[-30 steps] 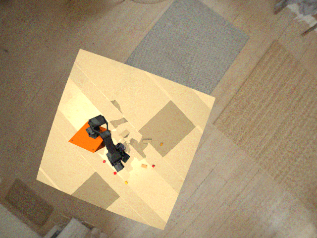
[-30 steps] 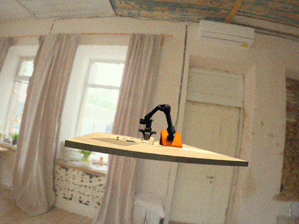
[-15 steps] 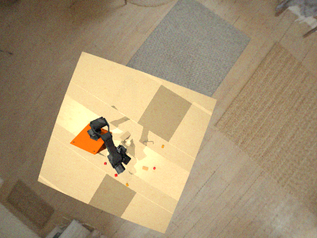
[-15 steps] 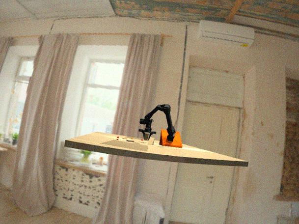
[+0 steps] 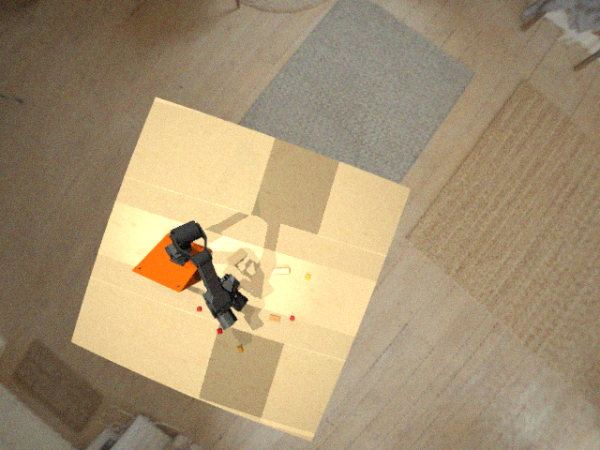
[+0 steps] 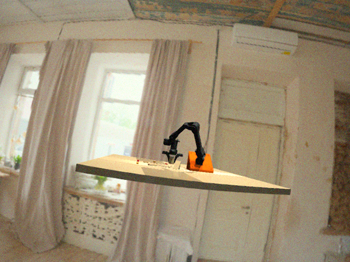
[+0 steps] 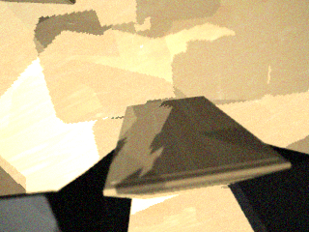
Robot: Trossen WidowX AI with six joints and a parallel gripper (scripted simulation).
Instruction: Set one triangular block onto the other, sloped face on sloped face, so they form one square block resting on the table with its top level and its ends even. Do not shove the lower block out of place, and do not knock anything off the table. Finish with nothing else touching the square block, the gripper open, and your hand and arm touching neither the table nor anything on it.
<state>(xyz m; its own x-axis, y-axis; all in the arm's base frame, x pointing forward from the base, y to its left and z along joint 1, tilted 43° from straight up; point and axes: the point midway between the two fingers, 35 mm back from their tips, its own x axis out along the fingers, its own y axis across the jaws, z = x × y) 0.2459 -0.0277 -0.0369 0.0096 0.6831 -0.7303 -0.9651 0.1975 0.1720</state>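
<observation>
My gripper tip is 10 mm to the right of the triangular block and 10 mm below it. The rest, counted from my gripper tip: pale elongated block: 170 mm ahead, 140 mm to the left, 30 mm below.
</observation>
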